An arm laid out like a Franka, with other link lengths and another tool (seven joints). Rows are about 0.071 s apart.
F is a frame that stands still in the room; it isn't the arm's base.
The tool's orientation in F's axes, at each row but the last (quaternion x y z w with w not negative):
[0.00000 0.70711 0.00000 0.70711]
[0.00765 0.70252 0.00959 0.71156]
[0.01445 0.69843 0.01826 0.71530]
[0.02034 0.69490 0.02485 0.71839]
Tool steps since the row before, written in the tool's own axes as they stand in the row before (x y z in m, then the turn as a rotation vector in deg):
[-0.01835 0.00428 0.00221 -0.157 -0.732 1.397]
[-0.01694 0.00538 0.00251 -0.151 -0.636 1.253]
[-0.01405 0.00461 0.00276 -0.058 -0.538 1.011]
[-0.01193 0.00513 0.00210 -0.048 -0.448 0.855]
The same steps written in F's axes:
[0.00221 0.00428 0.01835 1.397 -0.732 0.157]
[0.00228 0.00497 0.01710 1.253 -0.636 0.152]
[0.00240 0.00397 0.01431 1.013 -0.535 0.057]
[0.00167 0.00437 0.01230 0.856 -0.446 0.048]

